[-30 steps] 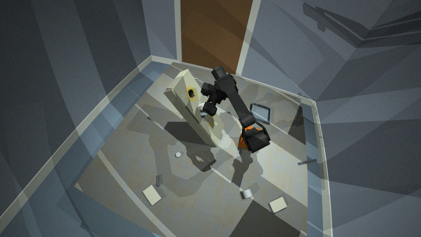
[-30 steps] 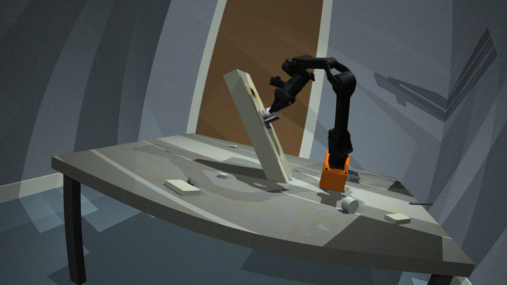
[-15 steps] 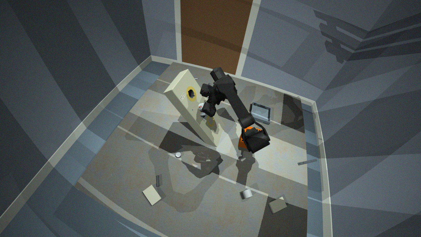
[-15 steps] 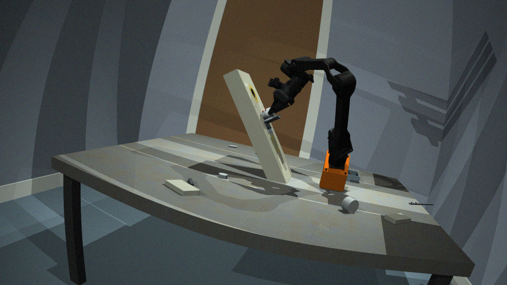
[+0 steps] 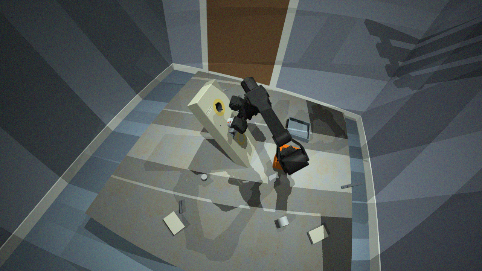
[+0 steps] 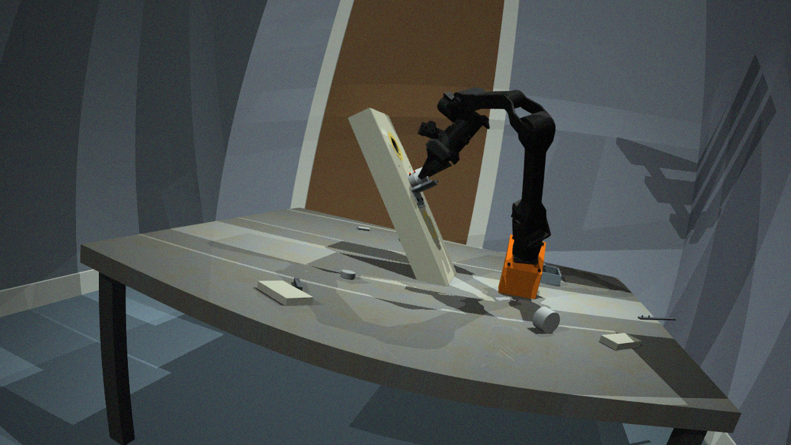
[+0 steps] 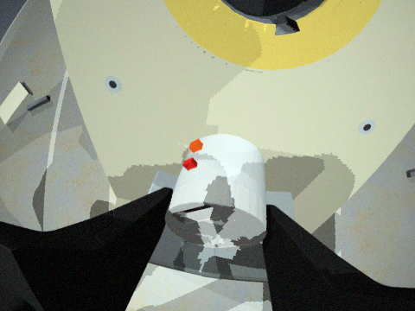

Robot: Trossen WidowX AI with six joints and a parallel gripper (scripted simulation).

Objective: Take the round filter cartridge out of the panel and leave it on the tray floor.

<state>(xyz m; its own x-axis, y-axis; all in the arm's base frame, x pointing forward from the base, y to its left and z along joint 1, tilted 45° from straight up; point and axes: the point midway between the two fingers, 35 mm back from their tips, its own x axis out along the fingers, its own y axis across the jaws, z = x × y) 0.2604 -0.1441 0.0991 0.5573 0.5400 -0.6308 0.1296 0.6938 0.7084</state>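
Now: gripper tip 39 cm past the grey tray, 24 cm to the left of it and 21 cm above it. Also, from my gripper tip: round grey filter cartridge right at my gripper tip.
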